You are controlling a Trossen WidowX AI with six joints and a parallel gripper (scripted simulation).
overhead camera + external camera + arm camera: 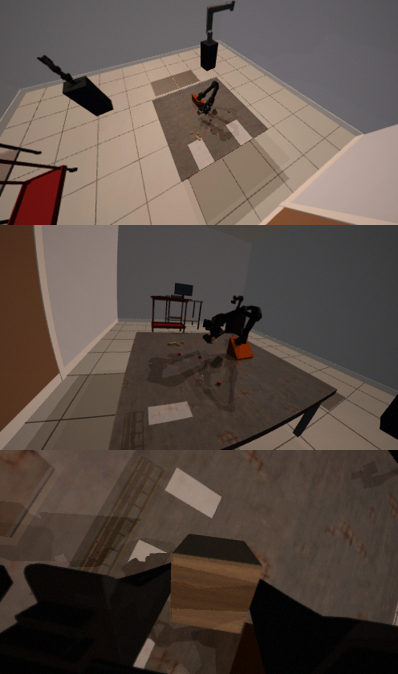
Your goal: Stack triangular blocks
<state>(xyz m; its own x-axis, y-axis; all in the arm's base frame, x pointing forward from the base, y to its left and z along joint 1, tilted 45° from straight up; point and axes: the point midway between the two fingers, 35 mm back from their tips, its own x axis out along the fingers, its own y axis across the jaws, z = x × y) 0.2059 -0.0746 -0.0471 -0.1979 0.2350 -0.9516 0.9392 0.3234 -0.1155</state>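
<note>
Now: gripper tip 10 mm below the light wooden triangular block. The rest, counted from my gripper tip: small tan wooden piece 280 mm ahead, 220 mm to the right, 90 mm below; small orange piece 230 mm ahead, 190 mm to the right, 100 mm below.
</note>
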